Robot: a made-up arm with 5 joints.
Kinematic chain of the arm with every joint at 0, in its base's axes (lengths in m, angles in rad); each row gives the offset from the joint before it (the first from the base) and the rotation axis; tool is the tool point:
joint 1: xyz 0 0 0.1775 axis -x
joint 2: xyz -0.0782 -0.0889 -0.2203 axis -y
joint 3: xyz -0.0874 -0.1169 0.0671 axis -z
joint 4: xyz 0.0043 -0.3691 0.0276 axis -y
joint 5: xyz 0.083 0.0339 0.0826 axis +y
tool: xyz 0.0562 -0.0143 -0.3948
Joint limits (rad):
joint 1: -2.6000..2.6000
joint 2: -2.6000..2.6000
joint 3: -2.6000..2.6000
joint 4: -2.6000..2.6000
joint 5: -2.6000..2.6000
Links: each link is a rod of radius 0.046 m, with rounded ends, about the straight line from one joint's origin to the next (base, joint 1, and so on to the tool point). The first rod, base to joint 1, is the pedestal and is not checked.
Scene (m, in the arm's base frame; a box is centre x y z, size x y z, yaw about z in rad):
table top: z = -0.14
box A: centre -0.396 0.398 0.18 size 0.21 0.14 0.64 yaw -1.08
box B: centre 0.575 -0.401 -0.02 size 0.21 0.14 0.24 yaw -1
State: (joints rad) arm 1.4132 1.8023 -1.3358 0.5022 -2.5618
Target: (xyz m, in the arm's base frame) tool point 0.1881 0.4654 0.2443
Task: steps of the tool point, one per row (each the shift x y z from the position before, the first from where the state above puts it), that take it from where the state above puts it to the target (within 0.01 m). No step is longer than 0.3 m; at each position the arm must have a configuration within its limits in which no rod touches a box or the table.
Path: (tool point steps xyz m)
1: 0.0557 0.1698 0.1059
2: 0.0851 0.1520 0.0678
3: 0.0962 0.1266 0.0356
4: 0.0926 0.1022 0.0095
5: 0.1889 0.1174 -0.1427
6: 0.2053 0.0198 -0.1430
7: 0.1899 -0.0698 -0.1212

